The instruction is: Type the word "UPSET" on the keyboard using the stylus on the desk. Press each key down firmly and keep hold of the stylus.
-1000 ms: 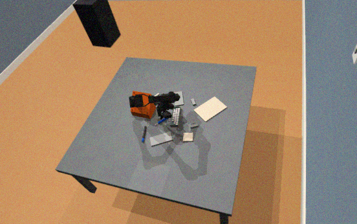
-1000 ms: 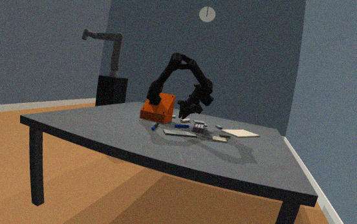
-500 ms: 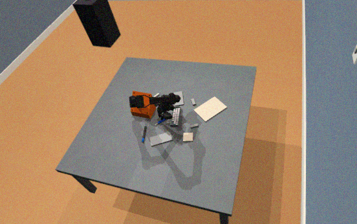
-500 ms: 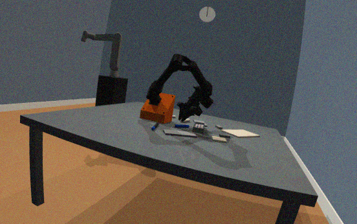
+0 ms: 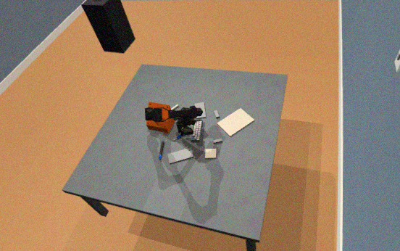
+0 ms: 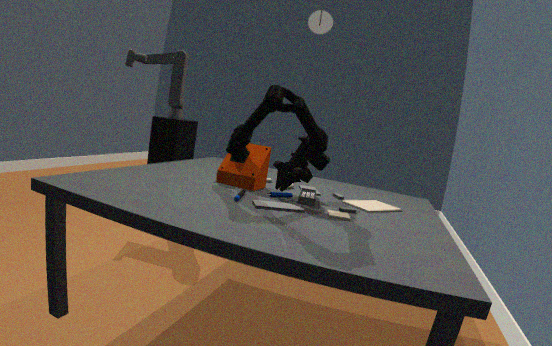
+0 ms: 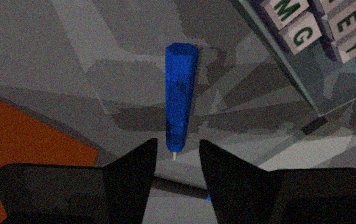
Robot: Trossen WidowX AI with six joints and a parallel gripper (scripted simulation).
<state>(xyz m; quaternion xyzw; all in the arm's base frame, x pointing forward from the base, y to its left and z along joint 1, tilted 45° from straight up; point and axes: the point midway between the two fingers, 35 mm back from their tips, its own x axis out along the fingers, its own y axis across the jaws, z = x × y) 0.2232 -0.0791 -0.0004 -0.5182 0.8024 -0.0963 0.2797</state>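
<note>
The blue stylus is 1 cm behind my gripper tip, 1 cm to the right of it and 2 cm below it. Also, from my gripper tip: blue-tipped pen 8 cm behind, 17 cm to the right, 2 cm below; then grey slab 5 cm ahead, 26 cm to the left, 2 cm below; then grey plate 6 cm ahead, 15 cm to the right, 2 cm below.
</note>
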